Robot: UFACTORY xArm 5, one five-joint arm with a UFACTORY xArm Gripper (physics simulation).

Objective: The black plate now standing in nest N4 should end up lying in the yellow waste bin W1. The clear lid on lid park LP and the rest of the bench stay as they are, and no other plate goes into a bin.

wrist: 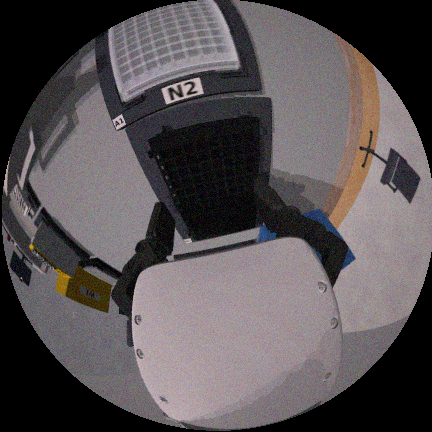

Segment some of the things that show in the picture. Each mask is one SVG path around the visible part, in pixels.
My gripper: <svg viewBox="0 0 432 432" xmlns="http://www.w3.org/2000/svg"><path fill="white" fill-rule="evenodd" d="M262 176L254 179L253 202L267 230L270 233L276 233L275 238L168 261L166 255L171 255L173 250L175 220L164 202L158 201L154 203L145 239L141 239L136 243L135 254L124 264L122 276L119 276L111 291L113 301L131 320L135 357L140 374L149 393L158 406L169 417L179 420L184 428L237 430L268 425L297 416L317 407L320 400L330 393L338 375L342 357L342 327L332 287L345 259L348 249L347 244L331 231L326 231L325 226L321 222L301 215L297 207L293 205L286 206L276 191L269 186Z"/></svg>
A black plate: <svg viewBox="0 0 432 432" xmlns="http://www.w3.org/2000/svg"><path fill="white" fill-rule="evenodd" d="M257 116L226 118L197 123L147 139L164 182L193 239L202 240L255 227L254 179L259 177L259 120Z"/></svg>
